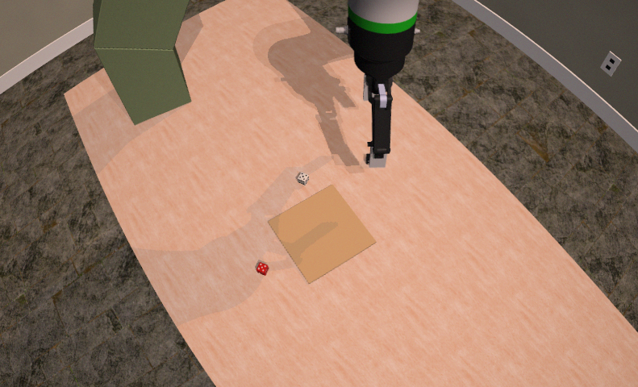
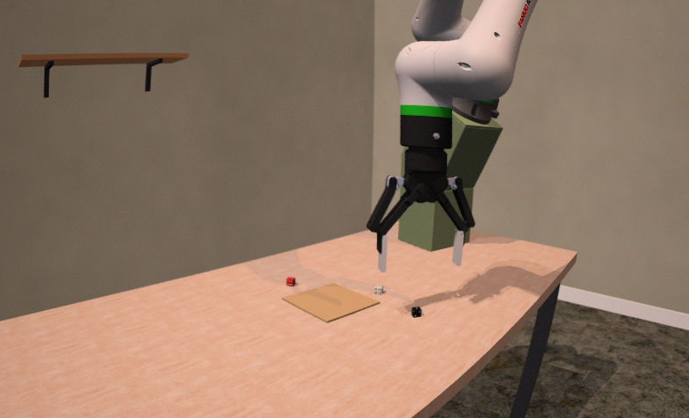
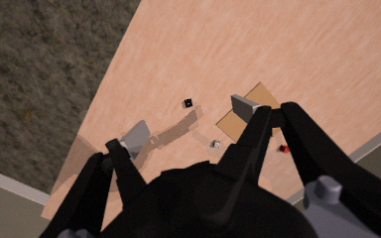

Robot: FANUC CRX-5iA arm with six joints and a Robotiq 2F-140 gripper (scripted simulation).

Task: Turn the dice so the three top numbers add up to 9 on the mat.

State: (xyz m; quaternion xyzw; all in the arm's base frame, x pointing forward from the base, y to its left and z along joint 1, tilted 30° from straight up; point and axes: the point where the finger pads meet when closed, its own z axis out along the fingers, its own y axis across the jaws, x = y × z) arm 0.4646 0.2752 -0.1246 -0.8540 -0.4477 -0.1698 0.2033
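Right now my hand is 10 cm above the black die. Round my hand: tan square mat (7 cm ahead, 16 cm to the right, 11 cm below); white die (4 cm behind, 13 cm to the right, 10 cm below); red die (8 cm ahead, 29 cm to the right, 10 cm below).
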